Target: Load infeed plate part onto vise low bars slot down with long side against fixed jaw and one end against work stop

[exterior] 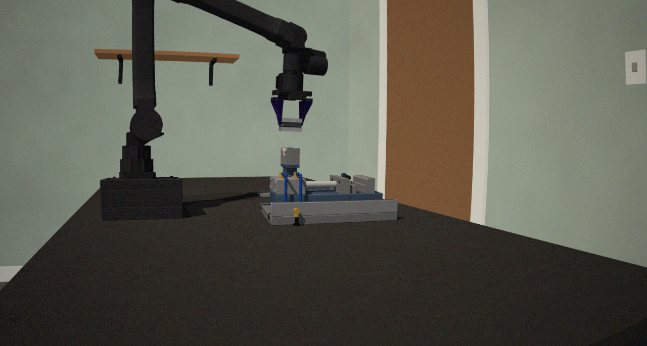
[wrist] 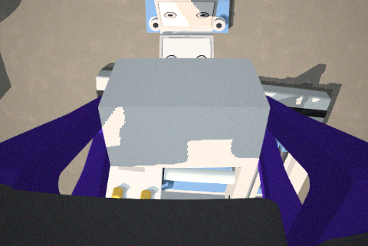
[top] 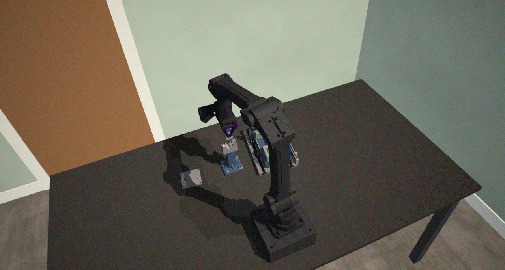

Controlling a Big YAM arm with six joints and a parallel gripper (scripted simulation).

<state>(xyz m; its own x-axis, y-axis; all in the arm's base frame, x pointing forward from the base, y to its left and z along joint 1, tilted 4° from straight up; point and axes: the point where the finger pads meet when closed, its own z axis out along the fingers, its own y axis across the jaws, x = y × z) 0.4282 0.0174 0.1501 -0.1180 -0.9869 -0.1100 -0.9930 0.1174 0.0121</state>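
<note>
The part is 1 cm to the right of my hand and 1 cm below it. Round my hand: grey infeed plate: 2 cm ahead, 20 cm to the left, 23 cm below.
</note>
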